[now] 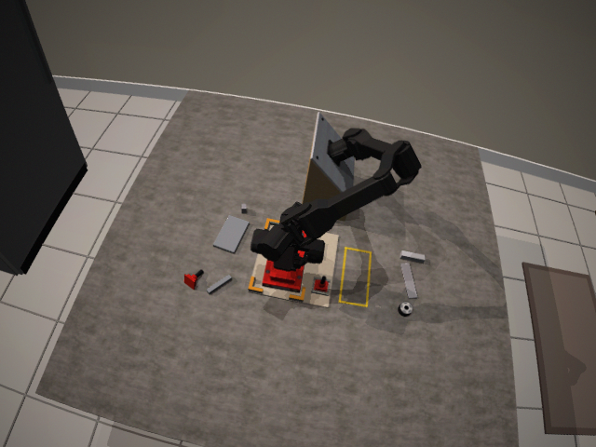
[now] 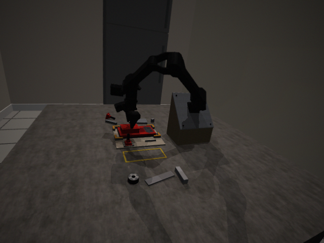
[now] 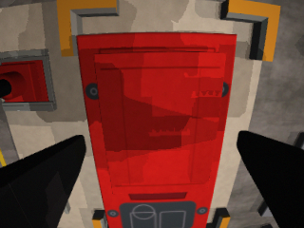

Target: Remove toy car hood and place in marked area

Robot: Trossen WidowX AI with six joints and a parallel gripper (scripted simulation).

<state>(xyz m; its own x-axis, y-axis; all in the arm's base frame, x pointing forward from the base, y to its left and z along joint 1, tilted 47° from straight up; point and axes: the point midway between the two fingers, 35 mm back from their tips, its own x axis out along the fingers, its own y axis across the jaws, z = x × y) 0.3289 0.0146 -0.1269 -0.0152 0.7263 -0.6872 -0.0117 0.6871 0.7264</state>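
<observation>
Right now my gripper tip is 20 mm above the red hood. Round my gripper tip: small wheel 60 mm ahead, 370 mm to the left, 50 mm below.
</observation>
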